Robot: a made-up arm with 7 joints. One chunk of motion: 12 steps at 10 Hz.
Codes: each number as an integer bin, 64 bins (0 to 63) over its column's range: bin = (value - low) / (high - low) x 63, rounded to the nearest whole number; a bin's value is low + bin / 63 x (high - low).
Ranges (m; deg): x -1.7..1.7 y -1.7..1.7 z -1.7..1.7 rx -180..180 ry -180..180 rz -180..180
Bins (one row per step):
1: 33 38 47 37 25 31
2: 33 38 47 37 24 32
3: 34 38 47 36 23 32
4: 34 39 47 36 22 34
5: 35 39 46 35 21 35
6: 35 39 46 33 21 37
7: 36 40 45 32 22 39
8: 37 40 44 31 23 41
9: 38 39 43 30 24 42
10: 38 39 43 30 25 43
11: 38 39 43 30 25 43
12: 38 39 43 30 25 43
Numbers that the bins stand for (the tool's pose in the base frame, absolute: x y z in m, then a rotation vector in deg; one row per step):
1: 0.0810 0.3508 0.8365 31.43 -37.14 -2.86
2: 0.0810 0.3508 0.8365 31.43 -42.86 2.86
3: 0.1349 0.3508 0.8365 25.71 -48.57 2.86
4: 0.1349 0.4048 0.8365 25.71 -54.29 14.29
5: 0.1889 0.4048 0.7825 20.00 -60.00 20.00
6: 0.1889 0.4048 0.7825 8.57 -60.00 31.43
7: 0.2429 0.4587 0.7286 2.86 -54.29 42.86
8: 0.2968 0.4587 0.6746 -2.86 -48.57 54.29
9: 0.3508 0.4048 0.6206 -8.57 -42.86 60.00
10: 0.3508 0.4048 0.6206 -8.57 -37.14 65.71
11: 0.3508 0.4048 0.6206 -8.57 -37.14 65.71
12: 0.3508 0.4048 0.6206 -8.57 -37.14 65.71

